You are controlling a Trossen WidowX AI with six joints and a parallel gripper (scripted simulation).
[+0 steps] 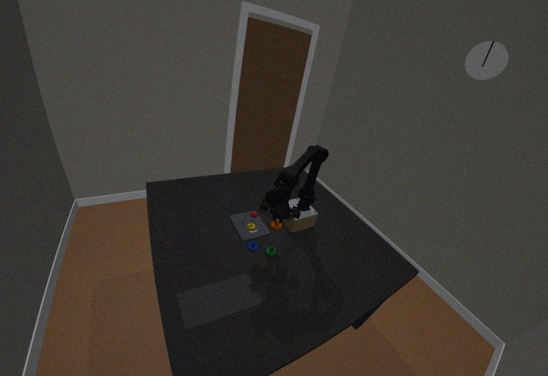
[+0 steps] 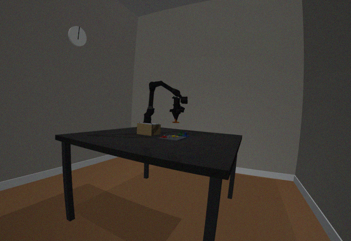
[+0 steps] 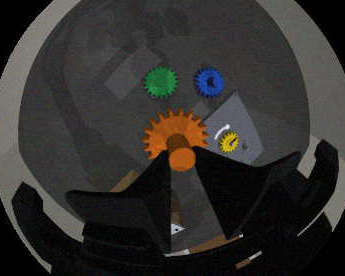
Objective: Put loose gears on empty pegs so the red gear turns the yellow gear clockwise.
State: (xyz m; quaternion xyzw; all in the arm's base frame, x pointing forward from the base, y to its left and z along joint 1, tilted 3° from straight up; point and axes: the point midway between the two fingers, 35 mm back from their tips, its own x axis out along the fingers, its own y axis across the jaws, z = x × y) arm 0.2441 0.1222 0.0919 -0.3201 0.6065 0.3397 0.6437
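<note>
Now: gripper tip 2 cm short of the red gear, 23 cm to the left of it and 13 cm above it. The rest, counted from my gripper tip: green gear: 3 cm ahead, 6 cm to the left, 13 cm below; then blue gear: 11 cm ahead, 13 cm below; then orange gear: 1 cm below.
</note>
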